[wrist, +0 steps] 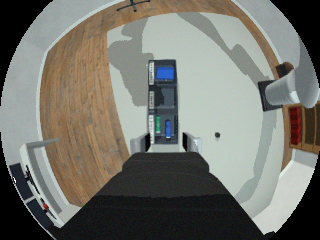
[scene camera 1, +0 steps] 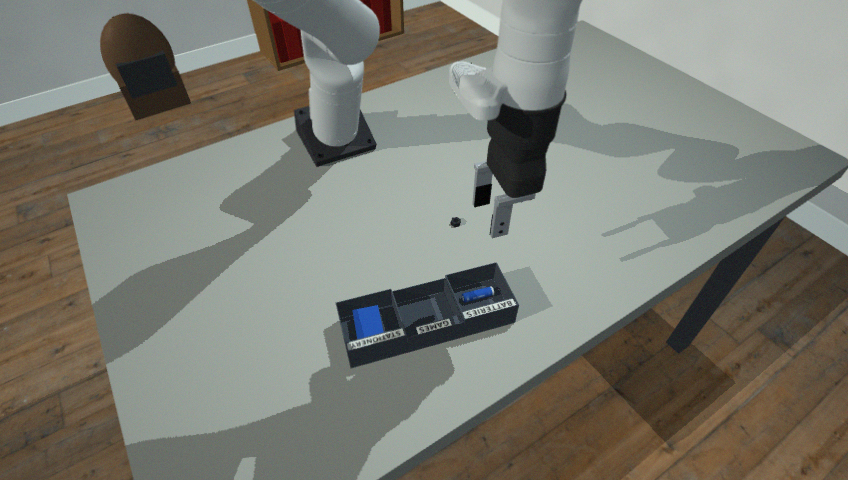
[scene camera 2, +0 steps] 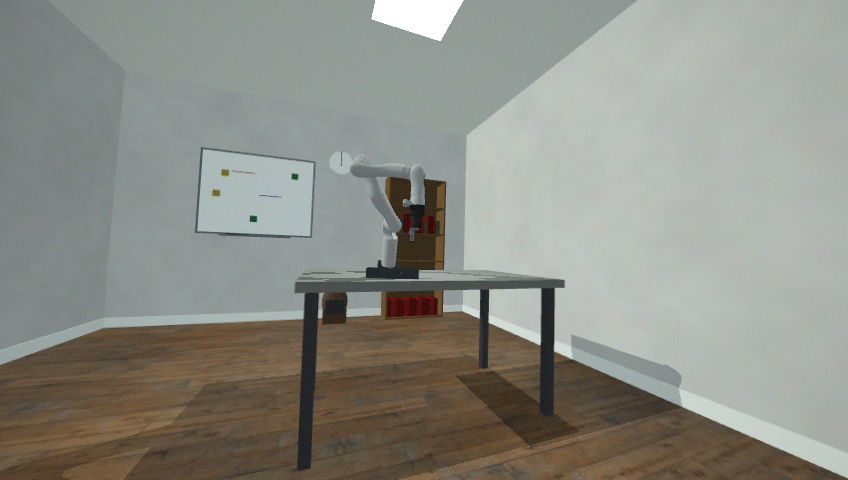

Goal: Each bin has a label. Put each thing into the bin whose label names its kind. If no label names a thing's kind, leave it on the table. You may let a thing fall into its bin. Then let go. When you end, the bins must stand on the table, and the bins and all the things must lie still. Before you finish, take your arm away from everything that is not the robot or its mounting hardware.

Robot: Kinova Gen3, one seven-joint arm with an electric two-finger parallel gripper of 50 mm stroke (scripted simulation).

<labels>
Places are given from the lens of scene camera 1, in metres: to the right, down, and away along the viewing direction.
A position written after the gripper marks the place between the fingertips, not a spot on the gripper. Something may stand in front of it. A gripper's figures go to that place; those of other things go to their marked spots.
gripper [scene camera 1: 489,218]: 0.08, -0.03, 0.64
blue block [scene camera 1: 367,320]: -0.08, 0.12, 0.72
</labels>
